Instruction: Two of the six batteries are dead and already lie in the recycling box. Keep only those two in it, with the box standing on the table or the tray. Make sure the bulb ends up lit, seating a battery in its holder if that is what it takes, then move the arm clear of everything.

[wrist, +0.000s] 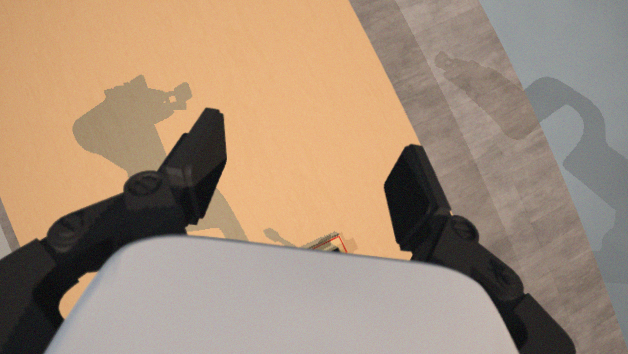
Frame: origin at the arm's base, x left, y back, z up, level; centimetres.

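Where they show: gripper, fingertip midpoint: (313, 150).
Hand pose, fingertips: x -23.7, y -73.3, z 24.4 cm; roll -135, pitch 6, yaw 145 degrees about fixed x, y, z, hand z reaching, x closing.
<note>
After its pixels a point has its place.
My gripper (313, 150) @(y -73.3, x -23.7, z 24.4 cm) is open and empty, its two dark fingers spread wide high above the table (280, 45) @(y -99.9, x -29.5, z -13.1 cm). At the lower middle, the upper edge of a small pale and dark object (327, 245) @(y -58.8, x -20.0, z -12.1 cm) with a thin red line shows past the light-grey gripper housing (300, 300) @(y -69.9, x -21.7, z 31.4 cm). The housing hides the rest of it, and I cannot tell which item it is. The recycling box, the batteries, the bulb and the tray cannot be made out in this view.
The table's long edge runs diagonally down the right, behind the right finger. Beyond it are the grey wood floor (450, 110) and a blue-grey wall (570, 35). Shadows of the arm (120, 125) fall on the table, floor and wall.
</note>
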